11 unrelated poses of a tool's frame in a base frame.
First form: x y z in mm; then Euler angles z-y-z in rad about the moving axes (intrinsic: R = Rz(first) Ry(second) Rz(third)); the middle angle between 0 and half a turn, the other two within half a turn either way.
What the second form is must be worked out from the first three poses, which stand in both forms.
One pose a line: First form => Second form
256 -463 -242 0.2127 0.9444 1.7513 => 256 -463 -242 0.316 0.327 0.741 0.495
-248 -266 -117 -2.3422 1.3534 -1.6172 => -248 -266 -117 -0.222 -0.586 0.715 0.310
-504 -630 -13 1.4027 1.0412 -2.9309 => -504 -630 -13 -0.412 -0.279 -0.600 0.626
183 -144 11 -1.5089 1.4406 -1.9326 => 183 -144 11 0.139 -0.645 0.743 0.112
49 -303 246 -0.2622 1.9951 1.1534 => 49 -303 246 0.546 0.638 0.234 0.489
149 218 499 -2.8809 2.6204 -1.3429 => 149 218 499 -0.672 -0.694 0.221 0.133
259 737 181 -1.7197 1.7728 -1.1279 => 259 737 181 0.226 0.741 -0.625 0.093
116 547 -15 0.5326 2.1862 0.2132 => 116 547 -15 -0.141 0.877 0.167 0.428
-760 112 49 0.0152 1.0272 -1.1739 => -760 112 49 -0.275 0.407 -0.477 0.729
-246 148 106 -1.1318 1.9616 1.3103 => -246 148 106 0.781 0.285 0.050 0.554
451 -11 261 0.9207 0.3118 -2.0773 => 451 -11 261 -0.155 0.011 -0.540 0.827
